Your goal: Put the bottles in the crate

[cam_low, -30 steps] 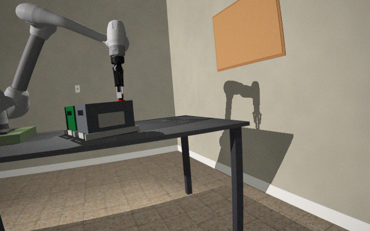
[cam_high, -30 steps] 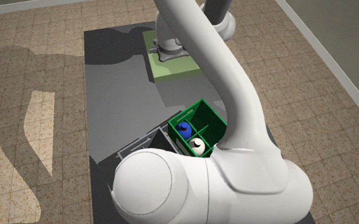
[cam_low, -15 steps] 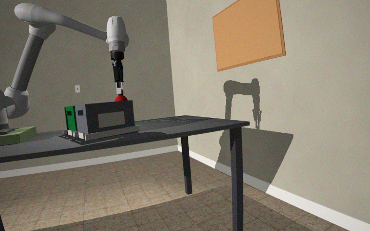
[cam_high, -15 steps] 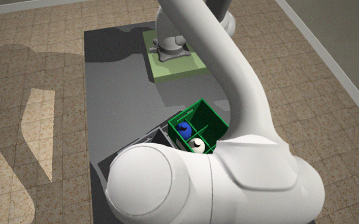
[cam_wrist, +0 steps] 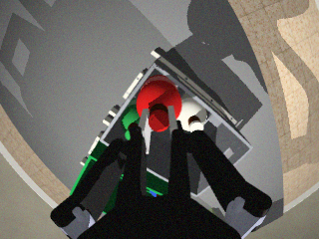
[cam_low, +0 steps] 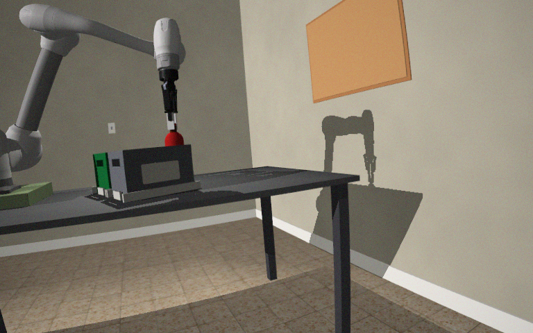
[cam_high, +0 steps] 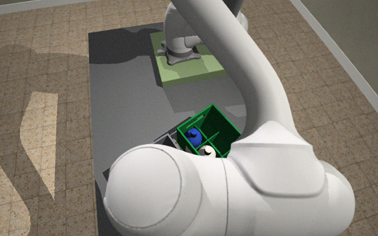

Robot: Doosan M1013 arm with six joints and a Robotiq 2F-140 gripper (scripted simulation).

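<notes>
Right now my hand is 8 cm above the red bottle. Also, from my hand: blue bottle: 24 cm behind, 18 cm below, 16 cm to the left; green bottle: 18 cm below, 9 cm to the left, 3 cm behind; grey crate: 19 cm below, 10 cm behind, 2 cm to the left.
</notes>
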